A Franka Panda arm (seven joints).
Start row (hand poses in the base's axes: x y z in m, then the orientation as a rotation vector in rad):
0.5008 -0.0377 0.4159 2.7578 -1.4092 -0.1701
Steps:
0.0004 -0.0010 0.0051 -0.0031 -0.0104 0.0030
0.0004 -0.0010 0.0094 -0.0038 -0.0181 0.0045
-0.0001 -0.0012 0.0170 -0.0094 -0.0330 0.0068
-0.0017 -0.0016 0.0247 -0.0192 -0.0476 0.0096
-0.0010 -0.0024 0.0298 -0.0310 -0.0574 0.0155
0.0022 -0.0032 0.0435 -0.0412 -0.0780 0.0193
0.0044 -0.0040 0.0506 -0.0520 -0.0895 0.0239
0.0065 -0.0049 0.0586 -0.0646 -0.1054 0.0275
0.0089 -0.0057 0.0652 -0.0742 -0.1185 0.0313
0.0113 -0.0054 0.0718 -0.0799 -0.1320 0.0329
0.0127 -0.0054 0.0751 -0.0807 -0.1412 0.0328
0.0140 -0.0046 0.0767 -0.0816 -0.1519 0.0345
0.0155 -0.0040 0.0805 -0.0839 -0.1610 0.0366
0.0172 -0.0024 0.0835 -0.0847 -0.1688 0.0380
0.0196 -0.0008 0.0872 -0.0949 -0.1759 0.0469
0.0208 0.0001 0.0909 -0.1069 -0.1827 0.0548
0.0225 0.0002 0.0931 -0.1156 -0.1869 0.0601
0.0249 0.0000 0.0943 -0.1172 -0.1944 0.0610
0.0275 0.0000 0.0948 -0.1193 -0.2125 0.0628
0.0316 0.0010 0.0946 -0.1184 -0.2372 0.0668
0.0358 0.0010 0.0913 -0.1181 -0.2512 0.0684
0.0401 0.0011 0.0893 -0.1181 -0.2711 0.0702
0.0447 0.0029 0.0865 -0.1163 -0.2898 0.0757
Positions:
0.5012 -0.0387 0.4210 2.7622 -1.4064 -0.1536
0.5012 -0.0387 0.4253 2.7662 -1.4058 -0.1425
0.5007 -0.0389 0.4329 2.7701 -1.4042 -0.1180
0.4991 -0.0393 0.4406 2.7706 -1.4004 -0.0907
0.4998 -0.0401 0.4457 2.7691 -1.3904 -0.0685
0.5030 -0.0409 0.4594 2.7720 -1.3861 -0.0328
0.5052 -0.0417 0.4665 2.7708 -1.3785 -0.0091
0.5073 -0.0426 0.4745 2.7691 -1.3725 0.0217
0.5097 -0.0434 0.4811 2.7687 -1.3666 0.0466
0.5121 -0.0431 0.4877 2.7701 -1.3649 0.0692
0.5135 -0.0431 0.4910 2.7729 -1.3665 0.0825
0.5148 -0.0423 0.4926 2.7772 -1.3656 0.0981
0.5163 -0.0417 0.4964 2.7800 -1.3635 0.1124
0.5180 -0.0401 0.4994 2.7830 -1.3625 0.1238
0.5204 -0.0385 0.5031 2.7824 -1.3479 0.1408
0.5216 -0.0376 0.5068 2.7793 -1.3339 0.1585
0.5233 -0.0375 0.5090 2.7764 -1.3243 0.1702
0.5257 -0.0377 0.5102 2.7781 -1.3237 0.1817
0.5283 -0.0377 0.5107 2.7835 -1.3232 0.2084
0.5324 -0.0367 0.5105 2.7948 -1.3213 0.2427
0.5366 -0.0367 0.5072 2.8004 -1.3210 0.2624
0.5409 -0.0366 0.5052 2.8075 -1.3210 0.2906
0.5455 -0.0348 0.5024 2.8180 -1.3160 0.3163

